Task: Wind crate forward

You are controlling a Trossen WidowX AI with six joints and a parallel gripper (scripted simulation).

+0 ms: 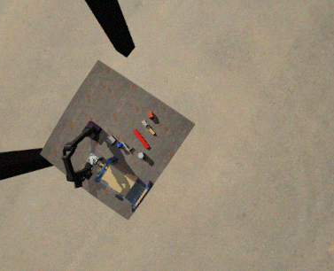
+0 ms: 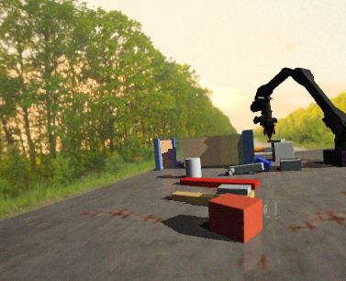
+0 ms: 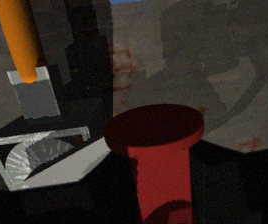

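Right now the winch handle with red grip is 20 mm behind my gripper tip, 30 mm to the left of it and 10 mm below it. Round my gripper tip: dark block: 20 mm behind, 350 mm to the left, 100 mm below; red knob: 20 mm above; winch: 60 mm behind, 80 mm to the left, 80 mm below.
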